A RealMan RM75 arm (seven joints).
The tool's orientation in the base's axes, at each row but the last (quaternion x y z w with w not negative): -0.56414, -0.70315, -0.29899, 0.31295; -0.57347, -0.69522, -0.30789, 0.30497; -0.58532, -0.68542, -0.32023, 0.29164; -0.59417, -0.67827, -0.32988, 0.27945; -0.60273, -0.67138, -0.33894, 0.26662; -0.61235, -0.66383, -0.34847, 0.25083; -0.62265, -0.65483, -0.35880, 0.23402; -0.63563, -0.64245, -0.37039, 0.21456
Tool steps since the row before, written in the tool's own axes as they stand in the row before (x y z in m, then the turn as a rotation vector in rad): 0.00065, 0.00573, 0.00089, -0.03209, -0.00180, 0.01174; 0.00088, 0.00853, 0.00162, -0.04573, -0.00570, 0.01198; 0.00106, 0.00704, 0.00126, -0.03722, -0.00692, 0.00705; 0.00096, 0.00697, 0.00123, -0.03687, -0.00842, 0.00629; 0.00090, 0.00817, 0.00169, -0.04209, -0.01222, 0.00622; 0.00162, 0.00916, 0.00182, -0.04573, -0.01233, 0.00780; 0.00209, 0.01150, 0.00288, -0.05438, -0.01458, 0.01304; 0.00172, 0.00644, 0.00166, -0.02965, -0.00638, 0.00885
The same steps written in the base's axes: 0.00542, 0.00214, 0.00033, 0.00241, -0.01070, -0.03241; 0.00815, 0.00310, 0.00034, 0.00068, -0.01943, -0.04347; 0.00678, 0.00241, 0.00072, -0.00164, -0.01817, -0.03391; 0.00679, 0.00209, 0.00077, -0.00318, -0.01866, -0.03334; 0.00806, 0.00223, 0.00072, -0.00626, -0.02216, -0.03781; 0.00902, 0.00250, 0.00151, -0.00577, -0.02327, -0.04159; 0.01147, 0.00317, 0.00180, -0.00625, -0.02481, -0.05182; 0.00644, 0.00184, 0.00154, -0.00154, -0.01235, -0.02904
